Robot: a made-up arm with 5 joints.
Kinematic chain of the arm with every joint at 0, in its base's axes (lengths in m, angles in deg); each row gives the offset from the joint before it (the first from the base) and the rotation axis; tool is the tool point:
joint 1: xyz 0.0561 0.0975 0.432 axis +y
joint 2: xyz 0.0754 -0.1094 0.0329 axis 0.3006 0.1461 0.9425
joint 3: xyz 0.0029 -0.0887 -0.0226 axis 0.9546 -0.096 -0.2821
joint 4: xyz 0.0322 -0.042 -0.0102 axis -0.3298 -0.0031 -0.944
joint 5: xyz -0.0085 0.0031 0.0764 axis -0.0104 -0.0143 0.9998
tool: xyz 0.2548 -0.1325 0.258
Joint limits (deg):
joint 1: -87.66..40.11
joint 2: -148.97..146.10
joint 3: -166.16..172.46
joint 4: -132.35..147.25
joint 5: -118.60..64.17
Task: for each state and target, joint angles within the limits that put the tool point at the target. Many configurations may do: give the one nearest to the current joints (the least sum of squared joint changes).
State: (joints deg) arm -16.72 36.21 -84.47 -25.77 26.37
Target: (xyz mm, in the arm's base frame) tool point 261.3 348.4 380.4
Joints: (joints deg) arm 0.99 20.87 -98.07 -24.88 8.50
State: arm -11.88 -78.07 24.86 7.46 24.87
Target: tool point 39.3 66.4 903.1
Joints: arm 23.19 -124.99 19.81 7.55 25.98
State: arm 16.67 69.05 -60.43 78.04 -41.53
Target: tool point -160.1 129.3 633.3
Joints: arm -19.17 45.01 -89.51 76.79 -27.13
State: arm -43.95 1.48 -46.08 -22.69 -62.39
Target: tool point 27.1 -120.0 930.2
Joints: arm -26.84 1.50 -46.97 -9.76 -69.23
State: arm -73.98 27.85 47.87 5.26 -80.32
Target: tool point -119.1 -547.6 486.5
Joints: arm -87.66 -13.99 18.52 -36.88 -78.29
